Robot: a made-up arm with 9 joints. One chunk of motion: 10 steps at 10 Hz.
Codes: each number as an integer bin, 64 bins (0 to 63) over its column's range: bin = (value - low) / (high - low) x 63, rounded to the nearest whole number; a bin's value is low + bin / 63 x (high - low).
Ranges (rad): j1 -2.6..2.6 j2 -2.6..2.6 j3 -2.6..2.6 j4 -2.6..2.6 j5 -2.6..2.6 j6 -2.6..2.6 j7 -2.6..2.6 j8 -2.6..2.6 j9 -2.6..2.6
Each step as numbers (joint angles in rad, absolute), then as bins.
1 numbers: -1.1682 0.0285 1.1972 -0.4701 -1.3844 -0.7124 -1.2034 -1.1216 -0.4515
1 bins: 17 32 46 26 15 23 17 18 26
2 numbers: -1.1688 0.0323 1.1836 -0.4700 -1.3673 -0.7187 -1.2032 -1.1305 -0.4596
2 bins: 17 32 46 26 15 23 17 18 26
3 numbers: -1.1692 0.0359 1.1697 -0.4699 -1.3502 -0.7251 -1.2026 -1.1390 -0.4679
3 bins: 17 32 46 26 15 23 17 18 26
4 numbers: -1.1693 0.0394 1.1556 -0.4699 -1.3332 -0.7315 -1.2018 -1.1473 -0.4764
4 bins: 17 32 46 26 15 23 17 18 26
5 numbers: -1.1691 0.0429 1.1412 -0.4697 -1.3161 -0.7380 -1.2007 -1.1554 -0.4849
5 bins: 17 32 45 26 16 23 17 18 26
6 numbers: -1.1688 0.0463 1.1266 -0.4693 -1.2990 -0.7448 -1.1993 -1.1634 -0.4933
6 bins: 17 32 45 26 16 22 17 17 26
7 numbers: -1.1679 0.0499 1.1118 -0.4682 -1.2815 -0.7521 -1.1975 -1.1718 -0.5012
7 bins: 17 32 45 26 16 22 17 17 25
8 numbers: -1.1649 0.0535 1.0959 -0.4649 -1.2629 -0.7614 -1.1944 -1.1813 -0.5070
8 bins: 17 32 45 26 16 22 17 17 25
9 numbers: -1.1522 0.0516 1.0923 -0.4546 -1.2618 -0.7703 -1.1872 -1.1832 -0.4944
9 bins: 18 32 45 26 16 22 17 17 26
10 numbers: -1.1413 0.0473 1.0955 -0.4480 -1.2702 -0.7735 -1.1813 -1.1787 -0.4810
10 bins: 18 32 45 26 16 22 17 17 26
